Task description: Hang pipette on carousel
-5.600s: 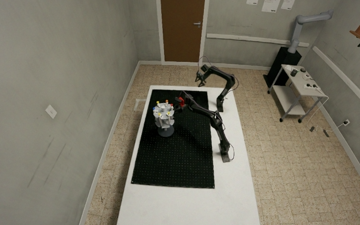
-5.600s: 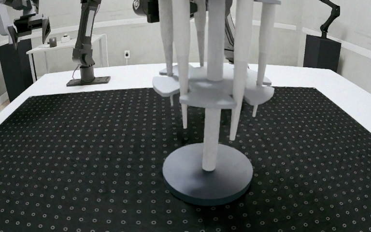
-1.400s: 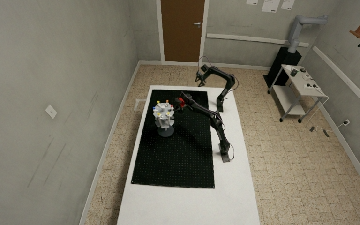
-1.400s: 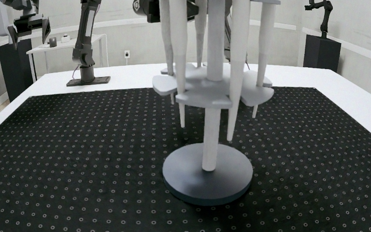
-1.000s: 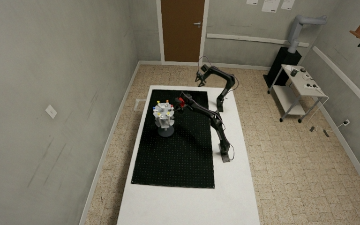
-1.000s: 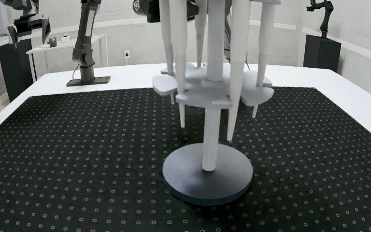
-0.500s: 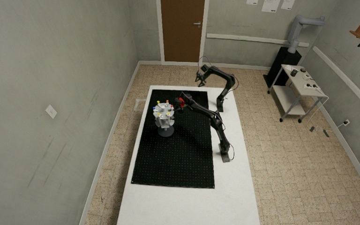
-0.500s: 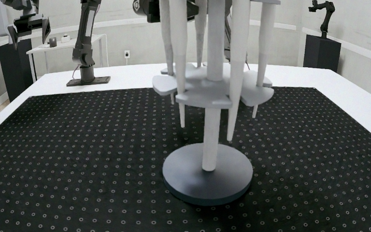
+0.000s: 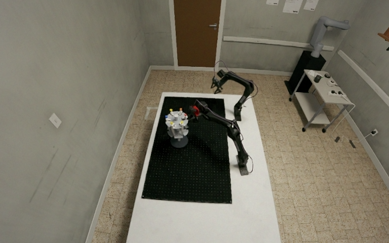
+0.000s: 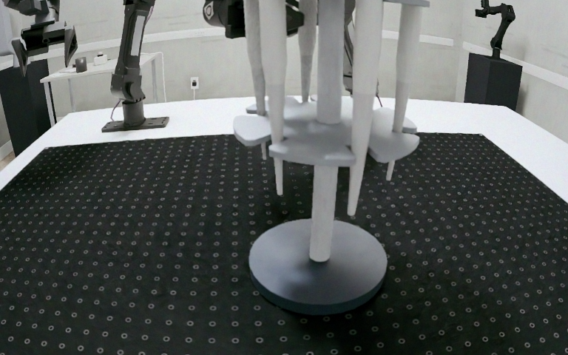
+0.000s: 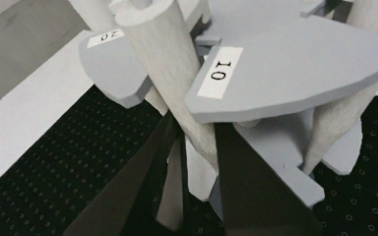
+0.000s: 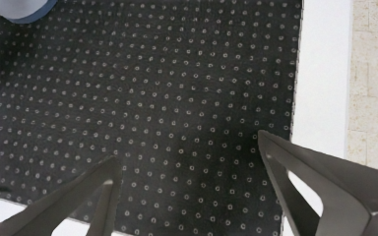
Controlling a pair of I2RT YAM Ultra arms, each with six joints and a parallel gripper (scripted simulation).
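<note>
The white pipette lies 2 cm ahead of my left hand and 2 cm below it.
</note>
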